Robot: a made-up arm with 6 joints.
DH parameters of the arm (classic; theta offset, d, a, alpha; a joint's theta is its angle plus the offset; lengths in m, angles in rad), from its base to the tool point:
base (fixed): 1.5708 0.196 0 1.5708
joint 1: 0 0.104 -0.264 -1.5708
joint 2: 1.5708 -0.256 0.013 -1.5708
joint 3: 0 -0.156 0.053 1.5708
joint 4: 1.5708 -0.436 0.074 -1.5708
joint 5: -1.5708 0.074 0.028 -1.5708
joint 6: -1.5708 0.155 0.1 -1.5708
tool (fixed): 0 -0.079 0 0
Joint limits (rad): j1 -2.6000..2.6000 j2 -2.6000..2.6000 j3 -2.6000..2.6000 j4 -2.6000..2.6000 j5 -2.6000..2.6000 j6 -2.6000..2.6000
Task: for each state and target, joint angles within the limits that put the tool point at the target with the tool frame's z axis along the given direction. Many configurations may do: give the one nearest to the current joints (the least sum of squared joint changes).
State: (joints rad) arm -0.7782 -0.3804 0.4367 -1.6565 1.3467 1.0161
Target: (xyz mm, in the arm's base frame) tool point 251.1 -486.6 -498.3 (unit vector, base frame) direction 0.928 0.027 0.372
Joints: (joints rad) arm -0.5830 -0.9400 0.4515 -2.4297 0.9726 1.5889
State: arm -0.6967 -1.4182 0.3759 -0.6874 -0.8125 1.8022
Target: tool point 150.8 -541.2 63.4 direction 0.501 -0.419 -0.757
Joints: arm -0.9189 -1.6690 0.4001 -1.0722 -0.5690 2.3238
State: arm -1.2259 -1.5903 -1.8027 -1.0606 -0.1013 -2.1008
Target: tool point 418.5 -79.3 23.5 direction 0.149 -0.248 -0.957
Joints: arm -1.0400 -2.2091 -1.2213 -0.7972 0.1196 -2.6000
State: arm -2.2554 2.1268 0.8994 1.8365 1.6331 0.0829
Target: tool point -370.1 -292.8 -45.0 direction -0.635 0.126 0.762
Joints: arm -1.5083 1.8626 1.6085 2.3497 0.9332 -0.4679
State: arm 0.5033 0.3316 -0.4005 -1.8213 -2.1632 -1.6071
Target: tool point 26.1 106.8 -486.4 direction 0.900 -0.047 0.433
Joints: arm 0.6539 0.8448 0.3483 -1.1124 -1.4052 -1.0051
